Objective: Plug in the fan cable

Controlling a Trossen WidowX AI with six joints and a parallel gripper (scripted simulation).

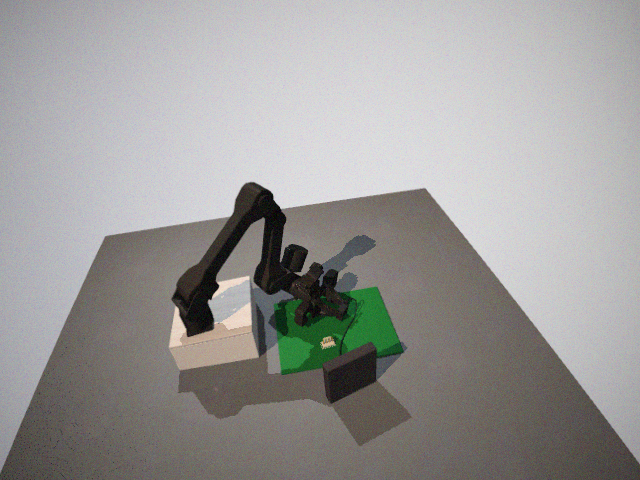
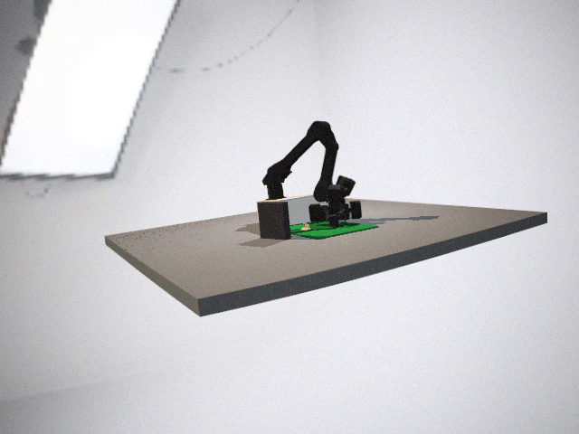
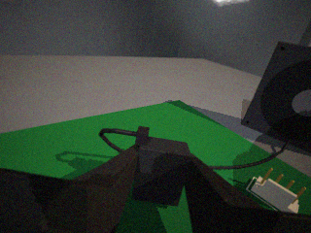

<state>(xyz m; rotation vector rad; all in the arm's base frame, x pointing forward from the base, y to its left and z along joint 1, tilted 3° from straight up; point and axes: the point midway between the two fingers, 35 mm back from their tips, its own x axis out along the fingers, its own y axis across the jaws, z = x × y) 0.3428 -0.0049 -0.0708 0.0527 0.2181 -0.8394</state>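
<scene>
Now: the black plug 10 mm to the left of my gripper tip and 10 mm below it. Also, from my gripper tip: dark fan: 190 mm to the right, 60 mm behind, 20 mm above; green board: 50 mm below, 40 mm behind, 10 mm to the right; four-pin fan header: 70 mm to the right, 70 mm behind, 40 mm below.
</scene>
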